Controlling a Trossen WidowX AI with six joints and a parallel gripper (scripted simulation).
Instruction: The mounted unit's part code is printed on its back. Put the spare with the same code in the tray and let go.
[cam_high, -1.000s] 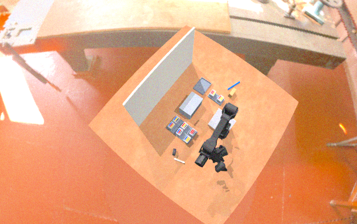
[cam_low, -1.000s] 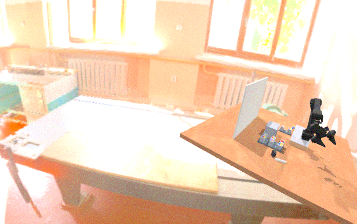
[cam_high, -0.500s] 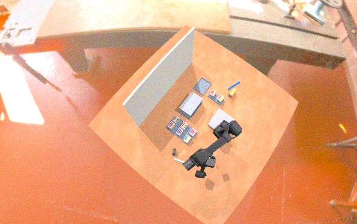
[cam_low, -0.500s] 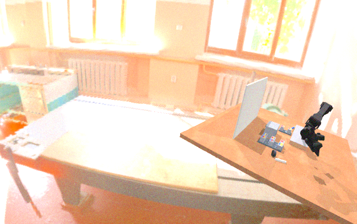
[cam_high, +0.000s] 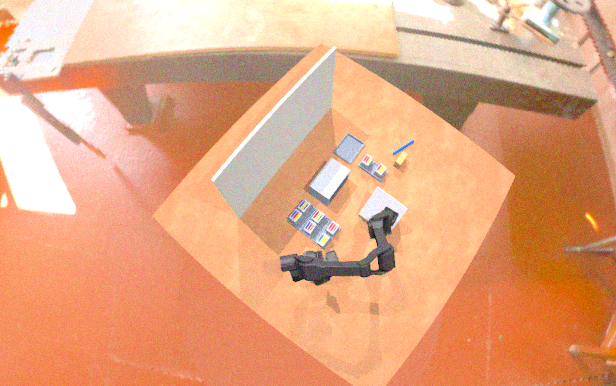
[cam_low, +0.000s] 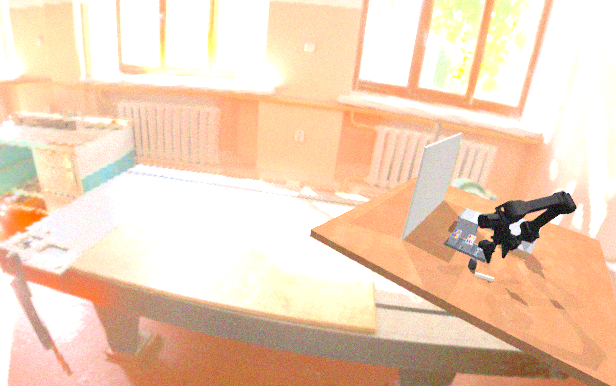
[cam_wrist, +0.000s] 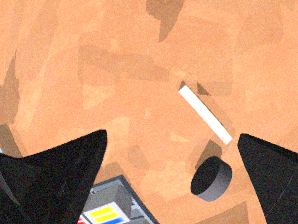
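My gripper tip is 90 mm short of the grey spare, 530 mm to the left of it and 40 mm above it. Round my gripper tip: grey mounted unit (170 mm ahead, 340 mm to the right, 30 mm below); then white panel (410 mm ahead, 360 mm to the right, 140 mm above); then pale blue tray (200 mm ahead, 560 mm to the right, 80 mm below).
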